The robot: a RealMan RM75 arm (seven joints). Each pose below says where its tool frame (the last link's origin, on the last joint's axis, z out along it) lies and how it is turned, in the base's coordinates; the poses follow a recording.
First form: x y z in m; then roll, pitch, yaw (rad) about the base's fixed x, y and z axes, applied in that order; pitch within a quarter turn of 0, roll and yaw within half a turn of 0.
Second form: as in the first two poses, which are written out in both.
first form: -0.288 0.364 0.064 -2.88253 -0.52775 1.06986
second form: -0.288 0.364 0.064 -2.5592 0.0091 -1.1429
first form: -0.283 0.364 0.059 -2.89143 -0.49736 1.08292
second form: -0.283 0.364 0.059 -2.5896 -0.0020 -1.1462
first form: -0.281 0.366 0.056 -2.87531 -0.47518 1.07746
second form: -0.281 0.366 0.056 -2.6023 -0.0228 -1.1360
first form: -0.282 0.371 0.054 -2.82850 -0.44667 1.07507
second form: -0.282 0.371 0.054 -2.6070 -0.0755 -1.1260
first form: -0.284 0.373 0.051 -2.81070 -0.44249 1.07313
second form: -0.284 0.373 0.051 -2.6028 -0.0923 -1.1227
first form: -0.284 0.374 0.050 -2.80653 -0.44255 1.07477
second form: -0.284 0.374 0.050 -2.6010 -0.0969 -1.1240
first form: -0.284 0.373 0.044 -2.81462 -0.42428 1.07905
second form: -0.284 0.373 0.044 -2.6206 -0.0992 -1.1236
